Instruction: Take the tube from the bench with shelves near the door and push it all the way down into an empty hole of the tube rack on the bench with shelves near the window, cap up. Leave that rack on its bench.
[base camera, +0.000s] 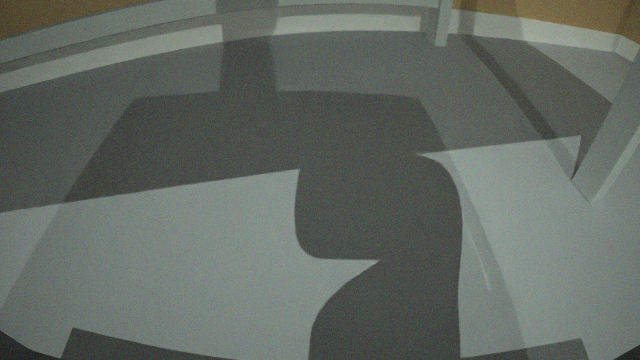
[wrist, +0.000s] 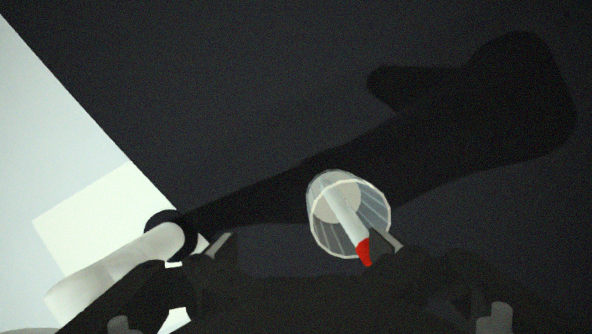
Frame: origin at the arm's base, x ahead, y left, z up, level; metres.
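Seen in the pictures: gripper, fingertip midpoint: (wrist: 303, 245); arm's base at its link origin: (wrist: 169, 237).
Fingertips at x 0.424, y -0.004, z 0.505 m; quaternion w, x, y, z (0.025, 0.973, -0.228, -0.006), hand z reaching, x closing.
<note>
Offsets run from my fingertips to a thing's top centre. "pt": to the spot under its first point. Level surfaces: height alone.
A whitish tube @(0.029 m down, 0.037 m ahead, 0.020 m right) (wrist: 346, 212) with a red cap @(0.029 m down, 0.039 m ahead, 0.048 m right) (wrist: 363, 251) leans inside a clear round beaker @(0.050 m down, 0.038 m ahead, 0.019 m right) (wrist: 377, 207), cap end toward the camera, in the lower middle of the wrist view. The beaker stands on a dark bench top @(0.140 m down) (wrist: 225, 100). My gripper (wrist: 303, 245) is open and empty. Its right fingertip overlaps the red cap in the view and hides part of it; whether they touch I cannot tell. The left fingertip is well to the left of the beaker. The tube rack does not show in either view.
In the wrist view, a pale cylinder (wrist: 117, 257) with a dark ring is at lower left, near the bench edge. In the base view, a grey leg @(pt 0.803 m down, 0.042 m ahead, 0.462 m right) (base camera: 607, 150) stands at right and a thin post (base camera: 442, 25) near the wall; shadows cross the floor @(0.902 m down) (base camera: 175, 250).
</note>
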